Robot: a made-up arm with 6 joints.
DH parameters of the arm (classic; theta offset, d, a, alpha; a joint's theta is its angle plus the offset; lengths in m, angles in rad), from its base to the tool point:
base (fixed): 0 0 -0.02 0
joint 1: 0 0.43 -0.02 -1.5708
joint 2: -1.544 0 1.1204 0
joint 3: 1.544 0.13 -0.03 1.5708
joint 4: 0 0.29 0.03 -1.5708
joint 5: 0 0.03 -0.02 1.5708
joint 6: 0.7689 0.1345 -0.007 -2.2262
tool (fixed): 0.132 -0.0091 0 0
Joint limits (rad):
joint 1: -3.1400..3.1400
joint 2: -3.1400..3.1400
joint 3: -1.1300..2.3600
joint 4: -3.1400..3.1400
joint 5: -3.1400..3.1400
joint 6: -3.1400..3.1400
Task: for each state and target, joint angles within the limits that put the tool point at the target. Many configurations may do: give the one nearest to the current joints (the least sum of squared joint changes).
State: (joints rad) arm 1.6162 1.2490 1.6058 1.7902 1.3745 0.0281
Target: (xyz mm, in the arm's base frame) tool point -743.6 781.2 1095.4
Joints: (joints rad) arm 2.0418 0.7090 1.6154 1.7522 1.4504 0.0332
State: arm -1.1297 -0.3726 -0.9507 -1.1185 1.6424 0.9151
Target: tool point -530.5 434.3 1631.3
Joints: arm -0.7265 -0.3783 -0.8885 -1.1360 1.6071 0.9131
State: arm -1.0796 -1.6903 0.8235 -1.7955 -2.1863 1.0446
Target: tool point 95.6 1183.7 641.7
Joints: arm -1.5072 -1.5822 1.3071 -1.9406 -2.2212 1.0623
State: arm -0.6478 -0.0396 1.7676 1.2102 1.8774 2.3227
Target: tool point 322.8 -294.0 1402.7
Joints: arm -1.4031 0.1067 1.9048 0.9838 1.9049 2.3078
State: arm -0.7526 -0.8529 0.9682 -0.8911 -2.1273 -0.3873
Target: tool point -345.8 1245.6 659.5
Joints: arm -1.1635 -1.5126 0.9974 -0.9248 -2.2418 -0.3976
